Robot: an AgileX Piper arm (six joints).
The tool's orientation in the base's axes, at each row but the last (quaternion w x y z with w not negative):
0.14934, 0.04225, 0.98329, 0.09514
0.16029, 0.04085, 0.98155, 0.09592
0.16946, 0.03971, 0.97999, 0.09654
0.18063, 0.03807, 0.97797, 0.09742
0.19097, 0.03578, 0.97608, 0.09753
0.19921, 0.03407, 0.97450, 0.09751
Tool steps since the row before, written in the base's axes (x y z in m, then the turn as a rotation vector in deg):
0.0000, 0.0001, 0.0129, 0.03, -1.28, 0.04
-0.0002, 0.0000, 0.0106, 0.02, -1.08, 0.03
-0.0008, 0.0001, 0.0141, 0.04, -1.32, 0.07
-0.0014, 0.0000, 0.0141, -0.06, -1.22, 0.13
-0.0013, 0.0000, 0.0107, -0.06, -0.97, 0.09
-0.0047, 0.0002, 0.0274, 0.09, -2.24, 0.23
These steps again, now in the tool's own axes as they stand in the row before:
-0.0037, 0.0027, -0.0121, -0.18, -1.24, -0.25
-0.0031, 0.0021, -0.0099, -0.15, -1.05, -0.21
-0.0038, 0.0029, -0.0133, -0.21, -1.28, -0.28
-0.0036, 0.0028, -0.0134, -0.12, -1.17, -0.36
-0.0027, 0.0021, -0.0102, -0.08, -0.93, -0.28
-0.0061, 0.0056, -0.0265, -0.41, -2.14, -0.57

